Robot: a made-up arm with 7 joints.
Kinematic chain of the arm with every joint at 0, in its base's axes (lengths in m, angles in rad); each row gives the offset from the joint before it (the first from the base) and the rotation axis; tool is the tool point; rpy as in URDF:
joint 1: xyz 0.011 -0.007 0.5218 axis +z
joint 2: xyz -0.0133 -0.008 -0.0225 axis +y
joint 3: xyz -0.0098 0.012 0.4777 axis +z
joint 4: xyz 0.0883 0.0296 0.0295 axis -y
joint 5: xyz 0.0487 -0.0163 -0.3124 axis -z
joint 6: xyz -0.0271 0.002 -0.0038 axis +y
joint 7: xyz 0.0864 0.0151 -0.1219 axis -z
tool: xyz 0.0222 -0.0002 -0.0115 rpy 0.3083 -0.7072 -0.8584
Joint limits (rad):
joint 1: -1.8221..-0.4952
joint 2: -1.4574..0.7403
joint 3: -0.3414..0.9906
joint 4: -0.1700..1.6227
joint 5: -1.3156..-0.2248
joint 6: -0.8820..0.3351
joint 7: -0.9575..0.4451
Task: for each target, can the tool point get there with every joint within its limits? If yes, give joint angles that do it. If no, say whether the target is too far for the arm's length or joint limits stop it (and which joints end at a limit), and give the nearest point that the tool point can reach.
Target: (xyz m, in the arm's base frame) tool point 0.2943 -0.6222 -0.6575
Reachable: no: too far | nearest point 0.2120 -0.4434 0.3449 | short by 1.022 m
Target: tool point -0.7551 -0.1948 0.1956
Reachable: no: joint limits stop it (at a limit: joint 1, joint 2, joint 3, joint 5, joint 6, joint 7) | nearest point -0.2276 -0.4194 0.3576 | short by 0.596 m
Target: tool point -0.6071 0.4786 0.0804
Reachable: no: joint limits stop it (at a limit: joint 1, joint 2, joint 3, joint 4, joint 6) | nearest point -0.3350 0.6587 0.6522 | short by 0.658 m
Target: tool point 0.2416 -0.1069 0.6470
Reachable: yes | joints -1.6129 -0.5346 0.7192 0.2396 -0.3437 0.1859 -0.6396
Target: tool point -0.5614 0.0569 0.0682
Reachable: no: joint limits stop it (at a limit: joint 1, joint 2, joint 3, joint 5, joint 6, joint 7) | nearest point -0.1389 -0.2586 0.3547 | short by 0.600 m
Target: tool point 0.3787 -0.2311 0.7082
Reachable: yes | joints -0.8447 0.0492 0.0265 0.7696 -1.2231 -0.1295 -0.7389
